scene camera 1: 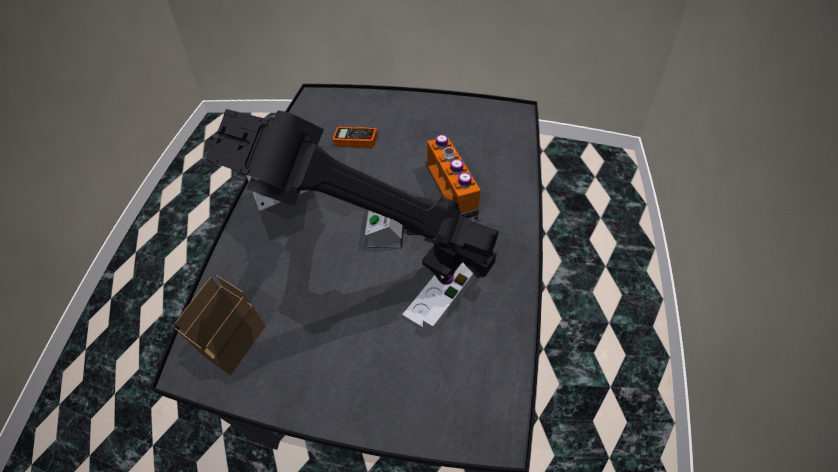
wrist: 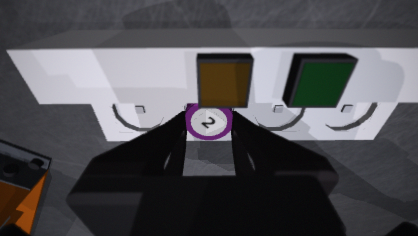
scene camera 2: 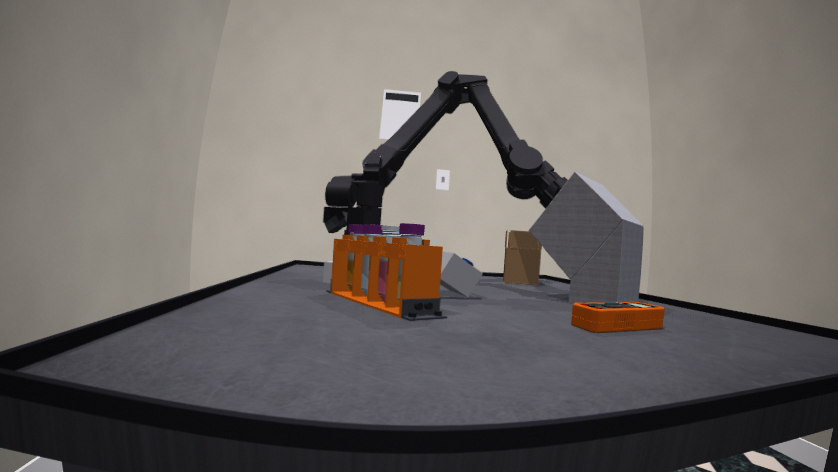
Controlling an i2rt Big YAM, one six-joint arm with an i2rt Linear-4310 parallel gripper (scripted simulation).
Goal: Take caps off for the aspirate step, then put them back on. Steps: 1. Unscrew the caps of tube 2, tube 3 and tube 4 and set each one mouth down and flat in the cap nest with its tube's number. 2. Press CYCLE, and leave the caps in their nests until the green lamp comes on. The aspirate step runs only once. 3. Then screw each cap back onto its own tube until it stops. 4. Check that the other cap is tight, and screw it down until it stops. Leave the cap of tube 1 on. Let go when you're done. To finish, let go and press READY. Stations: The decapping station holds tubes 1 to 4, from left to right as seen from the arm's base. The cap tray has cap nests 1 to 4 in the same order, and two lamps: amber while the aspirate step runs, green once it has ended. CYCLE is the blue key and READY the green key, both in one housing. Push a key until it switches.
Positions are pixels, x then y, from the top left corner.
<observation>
A brown cardboard box (scene camera 1: 230, 343) is 1.00 m from the lens. A key housing (scene camera 1: 387, 233) is 1.09 m from the lens.
</observation>
